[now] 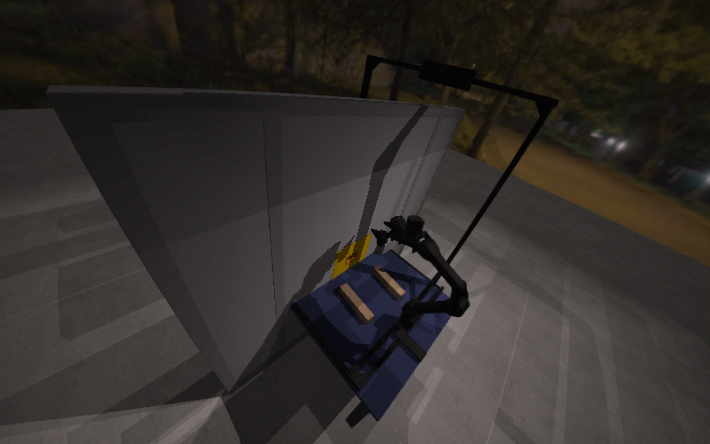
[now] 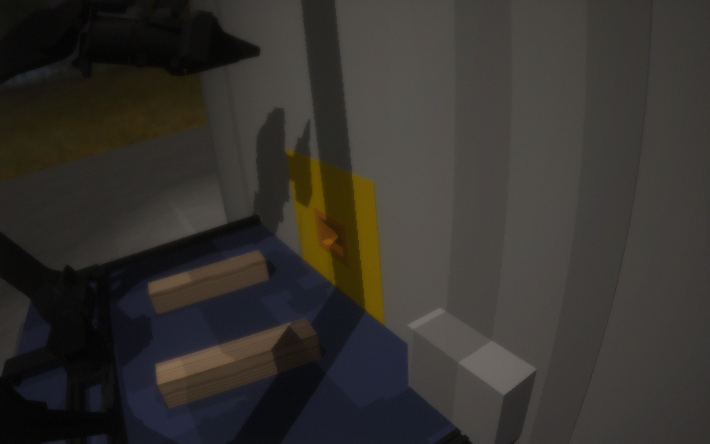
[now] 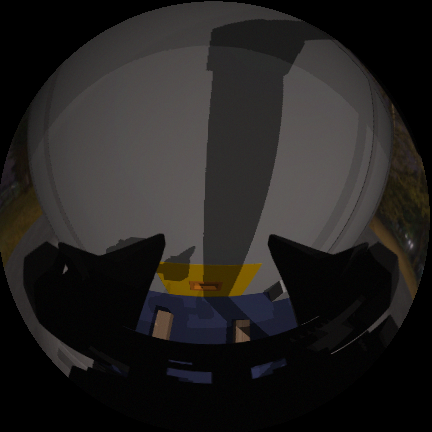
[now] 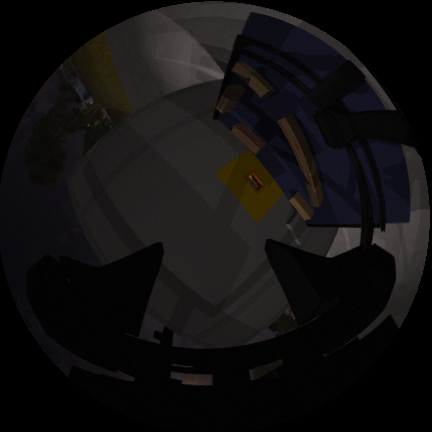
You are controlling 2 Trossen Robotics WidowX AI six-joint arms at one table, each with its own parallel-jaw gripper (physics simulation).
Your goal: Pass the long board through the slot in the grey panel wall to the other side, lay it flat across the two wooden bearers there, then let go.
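Frame: origin at the left arm's base, x ahead, y left, z up, level; centimetres.
Seen in the pictures: left gripper, fingertip midpoint: (image 1: 377, 225) (image 2: 248, 55) (image 3: 217, 240); right gripper, fingertip midpoint: (image 4: 214, 246); left arm's base, link origin: (image 1: 406, 322) (image 2: 89, 367); right arm's base, link origin: (image 4: 340, 118).
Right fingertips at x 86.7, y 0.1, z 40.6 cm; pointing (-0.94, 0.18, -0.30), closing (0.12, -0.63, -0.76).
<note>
Pixels of each thing's top centre, then the offset from my right fingertips to it. "*": a spot on its surface instead. Level surfaces: height alone.
- long board, top centre: (image 4: 303, 166) dx -14.4, dy -6.1, dz -36.2 cm
- wall's orange-edged slot, surface spot: (image 2: 329, 239) (image 4: 249, 175) * dx -42.3, dy +1.9, dz -34.5 cm
- blue table, surface height: dz -40.9 cm
- pale block, surface spot: (image 2: 486, 366) * dx -46.8, dy -37.8, dz -32.5 cm
The long board (image 4: 301, 152) lies on the right arm's side of the grey panel wall (image 1: 219, 209) (image 2: 408, 157) (image 3: 125, 150) (image 4: 165, 175). The wall's orange-edged slot (image 2: 329, 239) (image 3: 205, 286) (image 4: 250, 175) sits in a yellow patch. Beyond the wall, the two wooden bearers (image 1: 356, 303) (image 1: 388, 282) (image 2: 209, 285) (image 2: 235, 361) (image 3: 162, 325) (image 3: 242, 331) lie apart, roughly parallel, with no board across them. My left gripper (image 1: 378, 231) (image 3: 217, 240) is open and empty, above the table and facing the wall. My right gripper (image 4: 214, 246) is open and empty, away from the board.
Several wooden blocks (image 4: 254, 80) (image 4: 230, 99) (image 4: 248, 138) (image 4: 301, 206) lie around the board on the blue table (image 4: 380, 195). A pale block (image 2: 486, 366) stands by the wall on the bearers' side. A black overhead frame (image 1: 502, 183) rises behind the left arm.
</note>
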